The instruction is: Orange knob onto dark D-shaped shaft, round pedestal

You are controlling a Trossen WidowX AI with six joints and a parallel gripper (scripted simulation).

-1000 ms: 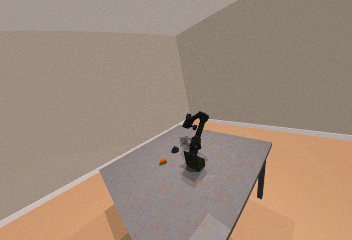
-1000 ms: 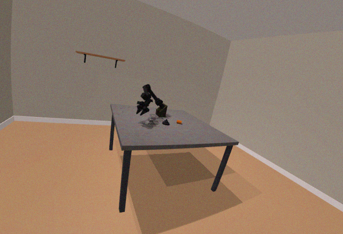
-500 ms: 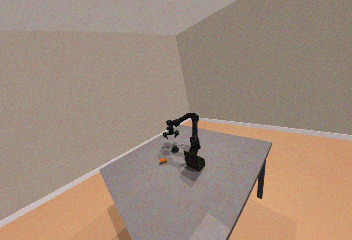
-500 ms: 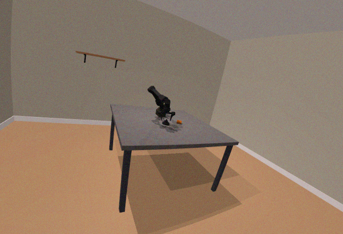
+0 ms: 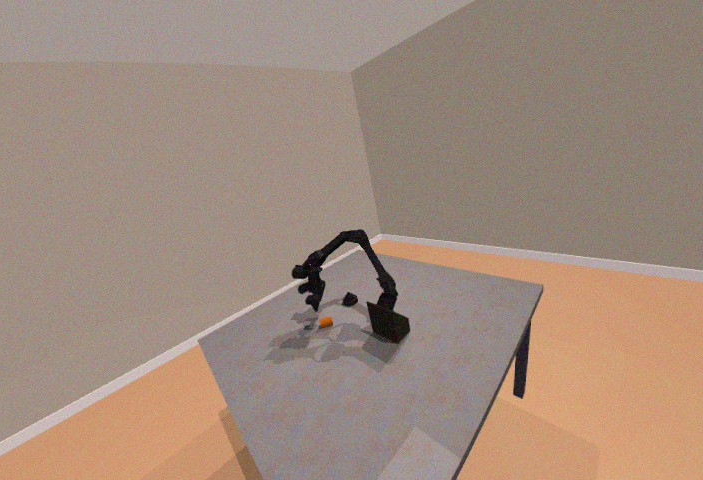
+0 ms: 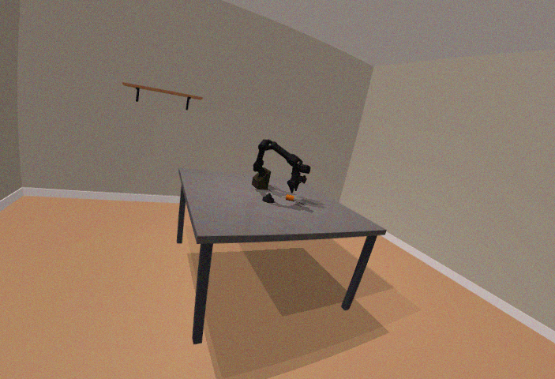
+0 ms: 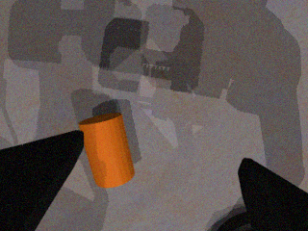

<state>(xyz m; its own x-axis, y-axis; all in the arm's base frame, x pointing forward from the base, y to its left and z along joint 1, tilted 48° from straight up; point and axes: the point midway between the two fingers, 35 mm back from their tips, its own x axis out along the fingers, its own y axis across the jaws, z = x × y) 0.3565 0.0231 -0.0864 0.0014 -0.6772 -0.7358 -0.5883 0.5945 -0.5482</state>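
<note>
The orange knob is 7 cm below my gripper tip, 6 cm behind it and 2 cm to the left of it. Round my gripper tip: pedestal with shaft 19 cm to the right, 6 cm below, 3 cm behind.
</note>
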